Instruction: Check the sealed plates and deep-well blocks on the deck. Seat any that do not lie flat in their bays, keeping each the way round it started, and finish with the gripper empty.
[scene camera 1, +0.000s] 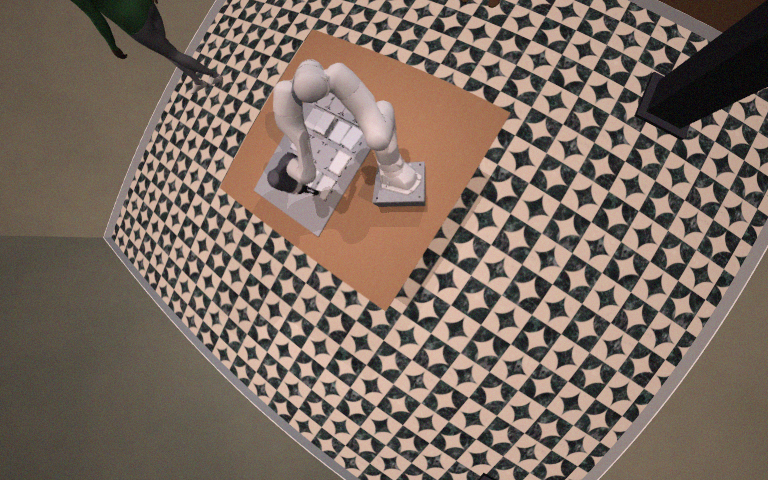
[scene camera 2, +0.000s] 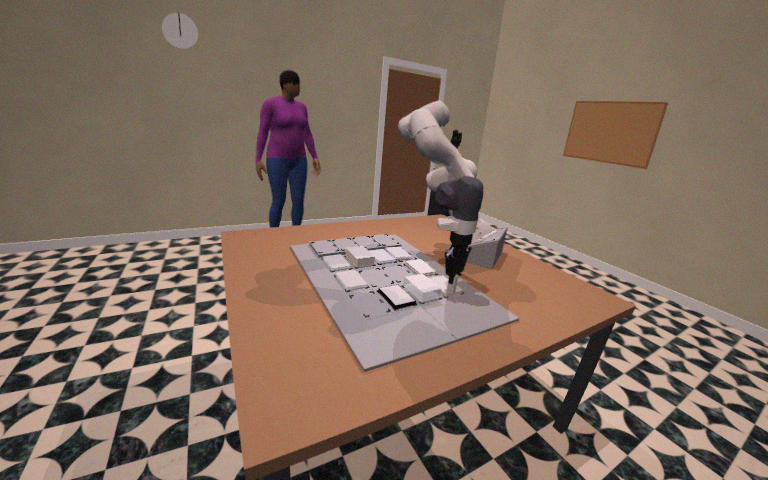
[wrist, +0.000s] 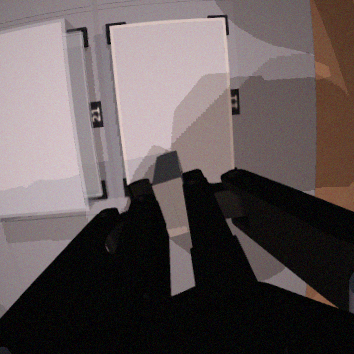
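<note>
My gripper (scene camera 1: 311, 191) (scene camera 2: 452, 276) (wrist: 172, 171) points down, shut on a pale bar (scene camera 2: 453, 287) (wrist: 172, 205) that sticks out past its fingertips. In the wrist view the bar's grey end overlaps a white sealed plate (wrist: 150, 75) within black corner marks by label 11; the plate's near end is hidden. A taller white block (scene camera 2: 421, 286) (wrist: 35, 115) with a clear-looking base stands beside it, by label 12. A black-rimmed plate (scene camera 2: 396, 294) is left of the block in scene camera 2; I cannot tell if it lies flat. Another plate (scene camera 1: 339, 162) (scene camera 2: 420, 266) lies behind.
The grey deck (scene camera 1: 317, 217) (scene camera 2: 373, 353) lies on the brown table (scene camera 1: 396, 249) (scene camera 2: 294, 407). Several more plates and a tall block (scene camera 2: 360, 256) stand farther back. The arm's base (scene camera 1: 399, 193) (scene camera 2: 488, 251) is beside the deck. A person (scene camera 2: 287, 130) stands behind the table.
</note>
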